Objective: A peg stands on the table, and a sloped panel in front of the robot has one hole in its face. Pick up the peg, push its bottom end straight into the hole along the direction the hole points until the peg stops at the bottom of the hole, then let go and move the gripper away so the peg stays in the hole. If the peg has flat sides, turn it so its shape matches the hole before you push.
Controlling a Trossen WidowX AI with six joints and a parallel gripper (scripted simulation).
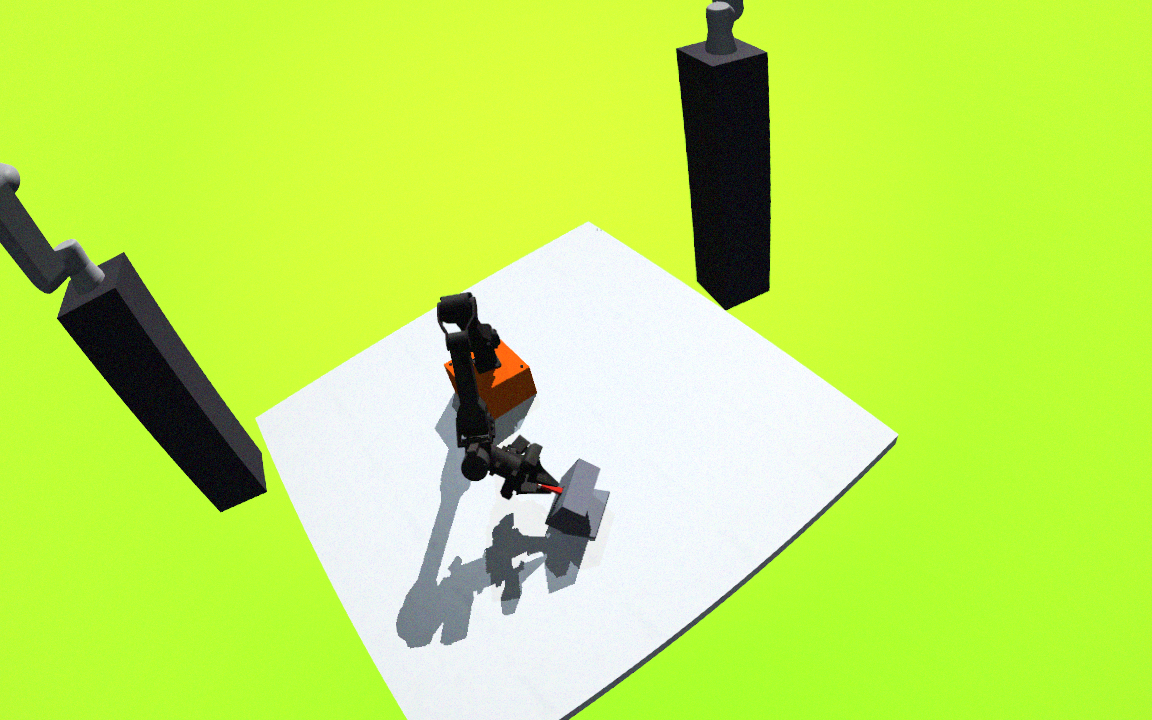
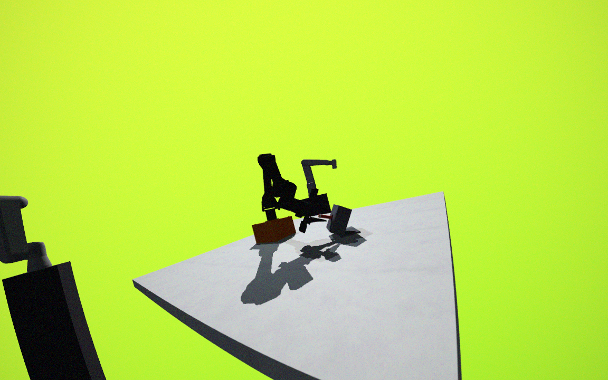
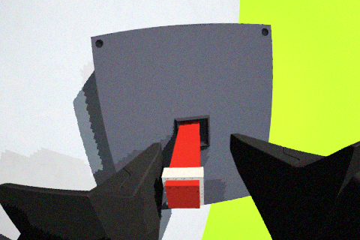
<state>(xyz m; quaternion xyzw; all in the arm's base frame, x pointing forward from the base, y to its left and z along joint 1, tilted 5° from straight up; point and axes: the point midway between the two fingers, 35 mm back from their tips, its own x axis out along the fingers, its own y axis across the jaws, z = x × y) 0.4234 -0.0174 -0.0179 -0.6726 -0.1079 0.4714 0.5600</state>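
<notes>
Right now my gripper tip is 10 mm past the peg and 10 mm to the left of it. The rest, counted from my gripper tip: panel: 20 mm ahead, 30 mm to the left, 20 mm below.
</notes>
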